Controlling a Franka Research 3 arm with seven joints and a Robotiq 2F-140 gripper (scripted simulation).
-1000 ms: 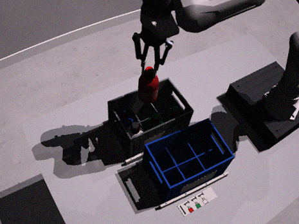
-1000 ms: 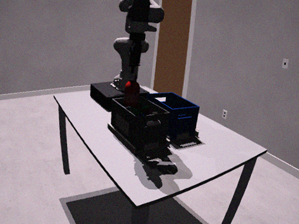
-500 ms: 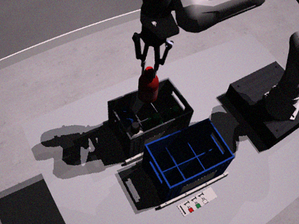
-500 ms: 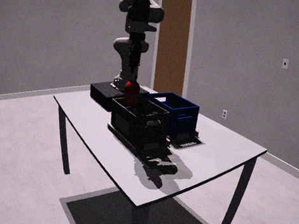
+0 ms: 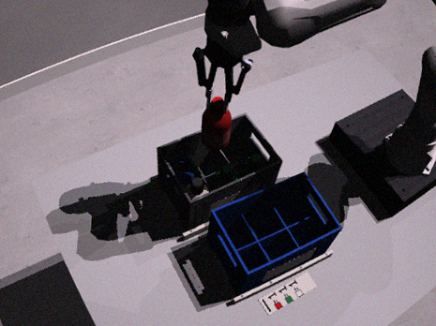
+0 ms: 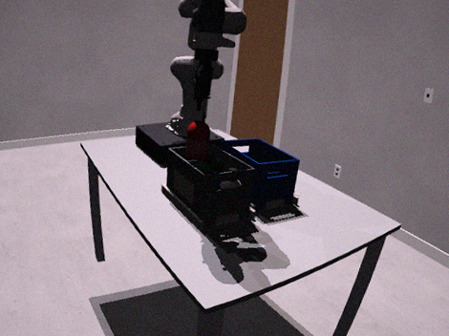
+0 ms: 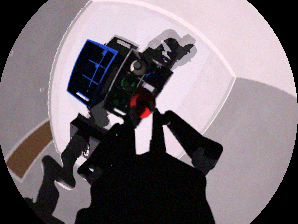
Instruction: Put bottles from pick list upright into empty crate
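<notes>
Right now the red-label bottle is 8 cm below my hand. Also, from my hand: black crate: 26 cm below, 4 cm to the left, 1 cm ahead; then white-labelled bottle: 26 cm below, 11 cm ahead, 6 cm to the left; then blue-label bottle: 26 cm below, 9 cm ahead, 1 cm to the right.
</notes>
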